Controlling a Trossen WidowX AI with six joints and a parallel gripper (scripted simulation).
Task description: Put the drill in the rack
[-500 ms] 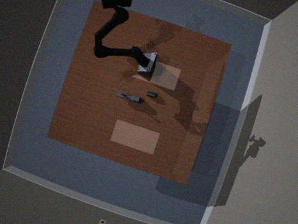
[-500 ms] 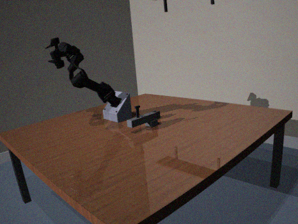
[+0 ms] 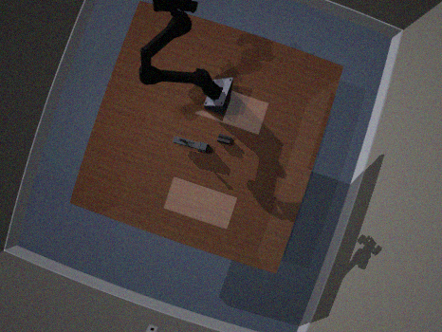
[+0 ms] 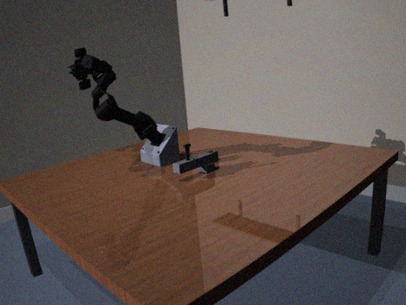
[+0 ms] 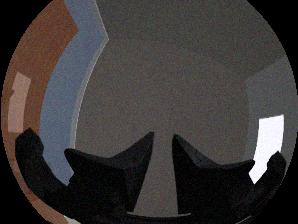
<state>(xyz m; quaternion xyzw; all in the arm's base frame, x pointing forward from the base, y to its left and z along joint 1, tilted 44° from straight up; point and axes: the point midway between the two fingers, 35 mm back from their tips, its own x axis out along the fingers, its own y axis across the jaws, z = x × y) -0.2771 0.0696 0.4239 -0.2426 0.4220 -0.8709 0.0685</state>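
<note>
My gripper tip is now 60 cm short of the dark key, 36 cm above it and 19 cm to the right of it. The rest, counted from my gripper tip: drill 59 cm ahead, 41 cm below, 24 cm to the left; grey rack 50 cm ahead, 44 cm below, 38 cm to the left.
</note>
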